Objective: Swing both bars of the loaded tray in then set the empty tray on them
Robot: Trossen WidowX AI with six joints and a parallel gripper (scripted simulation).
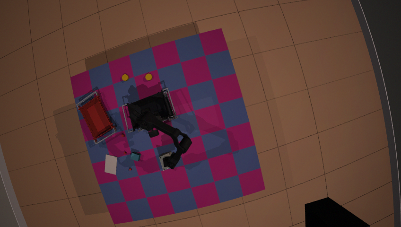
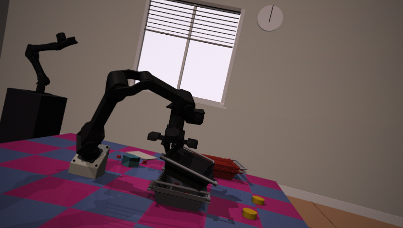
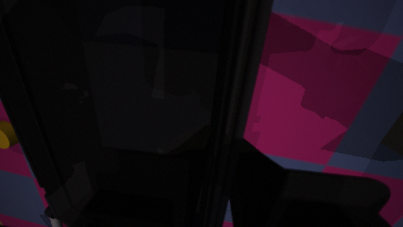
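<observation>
Right now my gripper tip is 80 mm short of the dark tray, 20 mm to the right of it and 10 mm below it. The rest, counted from my gripper tip: teal cube: 240 mm behind, 210 mm to the left, 90 mm below; white plate: 440 mm to the left, 280 mm behind, 110 mm below.
</observation>
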